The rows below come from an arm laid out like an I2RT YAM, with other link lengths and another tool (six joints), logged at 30 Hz.
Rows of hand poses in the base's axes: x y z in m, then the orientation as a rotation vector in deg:
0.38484, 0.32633, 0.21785, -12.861, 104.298, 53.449
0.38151, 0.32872, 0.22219, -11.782, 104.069, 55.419
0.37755, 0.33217, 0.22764, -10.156, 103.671, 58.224
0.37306, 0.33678, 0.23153, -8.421, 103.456, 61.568
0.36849, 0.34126, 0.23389, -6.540, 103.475, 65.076
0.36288, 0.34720, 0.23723, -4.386, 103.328, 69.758
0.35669, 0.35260, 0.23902, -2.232, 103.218, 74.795
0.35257, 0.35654, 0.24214, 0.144, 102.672, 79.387
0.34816, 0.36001, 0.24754, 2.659, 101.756, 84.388
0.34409, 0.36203, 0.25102, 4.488, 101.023, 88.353
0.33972, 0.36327, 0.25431, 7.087, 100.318, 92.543
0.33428, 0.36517, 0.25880, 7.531, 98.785, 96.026
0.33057, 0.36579, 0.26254, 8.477, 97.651, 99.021
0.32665, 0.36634, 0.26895, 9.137, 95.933, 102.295
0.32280, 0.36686, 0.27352, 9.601, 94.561, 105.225
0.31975, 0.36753, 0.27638, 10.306, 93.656, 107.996
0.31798, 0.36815, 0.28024, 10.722, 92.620, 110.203
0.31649, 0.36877, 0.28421, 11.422, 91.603, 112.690
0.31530, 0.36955, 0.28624, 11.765, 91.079, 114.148
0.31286, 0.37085, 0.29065, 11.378, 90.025, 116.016
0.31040, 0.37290, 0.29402, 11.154, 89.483, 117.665
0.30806, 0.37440, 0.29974, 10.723, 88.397, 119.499
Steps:
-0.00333, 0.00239, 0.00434, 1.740, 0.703, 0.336
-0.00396, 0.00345, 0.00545, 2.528, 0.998, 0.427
-0.00449, 0.00461, 0.00389, 2.800, 1.400, 0.717
-0.00457, 0.00448, 0.00236, 2.829, 1.746, 0.797
-0.00561, 0.00594, 0.00334, 3.648, 2.138, 1.298
-0.00619, 0.00540, 0.00179, 3.770, 2.367, 1.571
-0.00412, 0.00394, 0.00312, 3.711, 2.066, 1.122
-0.00441, 0.00347, 0.00540, 4.089, 2.073, 1.243
-0.00407, 0.00202, 0.00348, 3.141, 1.630, 1.137
-0.00437, 0.00124, 0.00329, 3.439, 2.165, 0.942
-0.00544, 0.00190, 0.00449, 2.766, 0.331, 1.335
-0.00371, 0.00062, 0.00374, 2.427, 0.746, 0.980
-0.00392, 0.00055, 0.00641, 2.760, 0.357, 1.095
-0.00385, 0.00052, 0.00457, 2.336, 0.390, 1.144
-0.00305, 0.00067, 0.00286, 2.060, 0.780, 1.157
-0.00177, 0.00062, 0.00386, 1.750, 0.379, 0.870
-0.00149, 0.00062, 0.00397, 1.934, 0.668, 0.972
-0.00119, 0.00078, 0.00203, 1.073, 0.400, 0.640
-0.00244, 0.00130, 0.00441, 1.383, -0.167, 0.992
-0.00246, 0.00205, 0.00337, 1.035, 0.133, 1.009
-0.00234, 0.00150, 0.00572, 1.363, -0.186, 0.994

